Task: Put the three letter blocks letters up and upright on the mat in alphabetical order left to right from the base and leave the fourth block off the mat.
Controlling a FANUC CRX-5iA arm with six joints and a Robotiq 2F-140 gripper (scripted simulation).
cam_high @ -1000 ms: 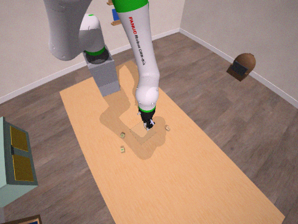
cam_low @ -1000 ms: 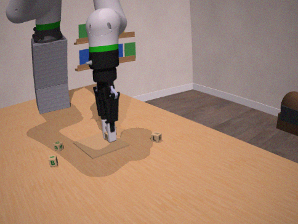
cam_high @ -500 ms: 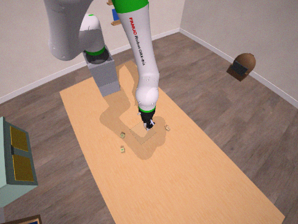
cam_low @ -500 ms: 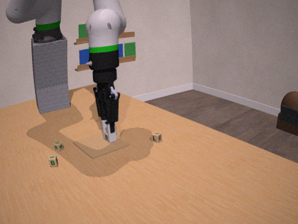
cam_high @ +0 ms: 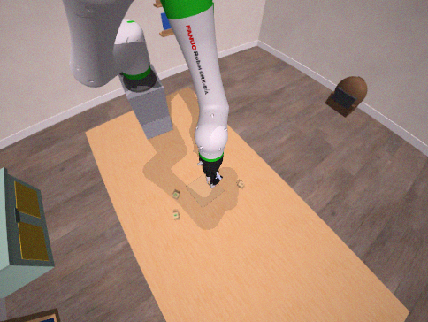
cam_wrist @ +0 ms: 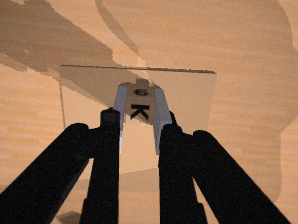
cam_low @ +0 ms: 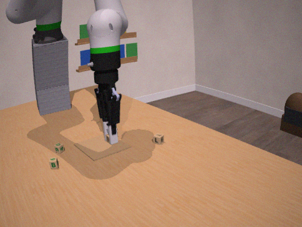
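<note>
Now: the thin tan mat 40 mm to the right of my hand and 40 mm below it.
</note>
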